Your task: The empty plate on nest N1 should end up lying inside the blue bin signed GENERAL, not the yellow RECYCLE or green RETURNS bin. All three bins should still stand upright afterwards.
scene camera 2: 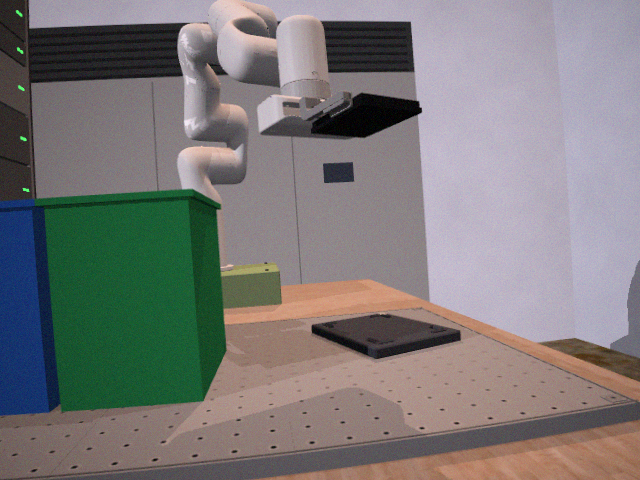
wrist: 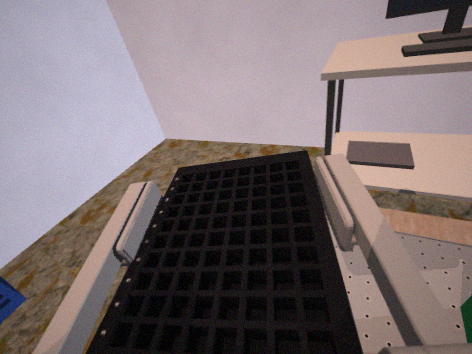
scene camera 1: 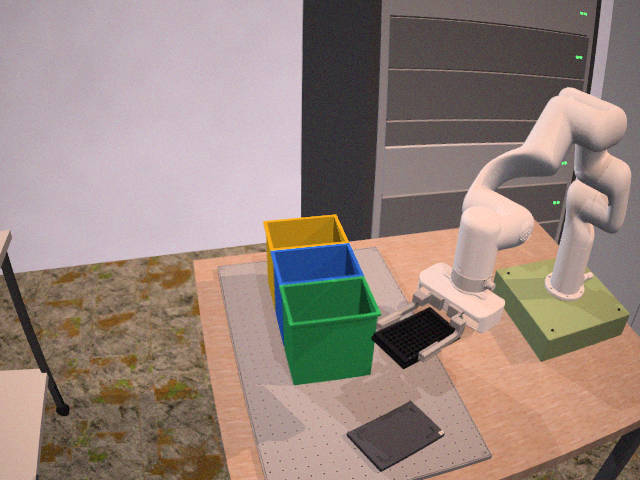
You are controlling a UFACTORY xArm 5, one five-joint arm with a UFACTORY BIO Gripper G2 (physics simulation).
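Pixels of known places: hand, its tool point: [scene camera 2: 370, 108] [wrist: 232, 210] [scene camera 1: 409, 337]; arm's base, origin of its link: [scene camera 1: 564, 287].
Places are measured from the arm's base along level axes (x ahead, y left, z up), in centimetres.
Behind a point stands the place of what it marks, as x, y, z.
Observation:
The black multiwell plate [scene camera 1: 413, 336] @(61.2, 25.5, 22.5) [scene camera 2: 368, 116] @(62.8, 25.1, 21.4) [wrist: 235, 255] @(60.2, 24.8, 22.2) is held raised off the nest, roughly level, with its wells facing up. My gripper [scene camera 1: 416, 334] @(62.1, 25.7, 22.6) [wrist: 237, 210] @(62.1, 25.7, 22.6) is shut on its two long sides. In scene camera 1 it appears to the right of the green bin [scene camera 1: 330, 346] @(68.6, 5.5, 4.5) [scene camera 2: 124, 304] @(75.8, -1.0, 2.7). The blue bin [scene camera 1: 315, 260] @(64.7, -19.1, 8.6) [scene camera 2: 20, 310] @(75.1, -9.7, 2.8) stands between the green bin and the yellow bin [scene camera 1: 302, 232] @(64.3, -32.1, 8.2); all three are upright. The dark nest [scene camera 1: 395, 435] @(61.0, 25.9, -4.9) [scene camera 2: 385, 333] @(63.9, 25.1, -4.9) lies on the board with no plate on it. The bins' signs are not visible in the scene views.
The bins and nest stand on a perforated grey board [scene camera 1: 330, 449] @(74.1, 24.7, -6.0) [scene camera 2: 310, 413] @(81.6, 13.3, -6.0) on a wooden table [scene camera 1: 516, 392] @(28.8, 23.1, -7.3). The arm's green base block [scene camera 1: 584, 330] @(4.8, 17.2, -0.4) [scene camera 2: 253, 289] @(17.0, 10.6, -3.6) is at the table's right in scene camera 1. A side desk [wrist: 400, 55] stands beyond the table.

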